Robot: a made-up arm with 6 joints.
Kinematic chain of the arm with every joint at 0, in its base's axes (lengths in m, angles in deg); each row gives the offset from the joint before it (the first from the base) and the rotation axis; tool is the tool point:
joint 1: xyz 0 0 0.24 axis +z
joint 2: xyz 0 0 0 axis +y
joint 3: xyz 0 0 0.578 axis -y
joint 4: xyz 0 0 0 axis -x
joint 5: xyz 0.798 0 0 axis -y
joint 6: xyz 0 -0.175 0 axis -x
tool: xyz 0 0 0
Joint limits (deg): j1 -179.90..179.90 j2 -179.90..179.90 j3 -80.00..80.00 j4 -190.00..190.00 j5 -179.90..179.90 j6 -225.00..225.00
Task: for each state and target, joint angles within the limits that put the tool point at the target. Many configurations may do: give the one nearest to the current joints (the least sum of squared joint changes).
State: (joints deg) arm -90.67 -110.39 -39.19 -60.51 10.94 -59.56
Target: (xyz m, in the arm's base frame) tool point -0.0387 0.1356 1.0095
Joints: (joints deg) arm -98.08 -81.51 -12.72 -70.86 10.94 -59.56
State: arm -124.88 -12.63 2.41 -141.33 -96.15 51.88
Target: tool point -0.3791 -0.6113 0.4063
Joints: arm -131.93 1.37 -20.66 -136.24 -96.15 51.88
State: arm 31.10 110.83 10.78 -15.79 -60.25 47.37
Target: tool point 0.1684 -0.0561 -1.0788
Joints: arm 44.38 156.71 61.52 -25.56 -60.25 47.37
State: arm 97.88 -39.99 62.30 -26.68 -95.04 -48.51
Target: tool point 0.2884 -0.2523 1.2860
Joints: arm 115.29 -63.21 21.04 -29.07 -95.04 -48.51
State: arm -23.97 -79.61 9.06 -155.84 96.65 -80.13
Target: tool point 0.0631 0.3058 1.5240
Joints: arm -68.20 -32.59 56.02 -169.64 96.65 -80.13
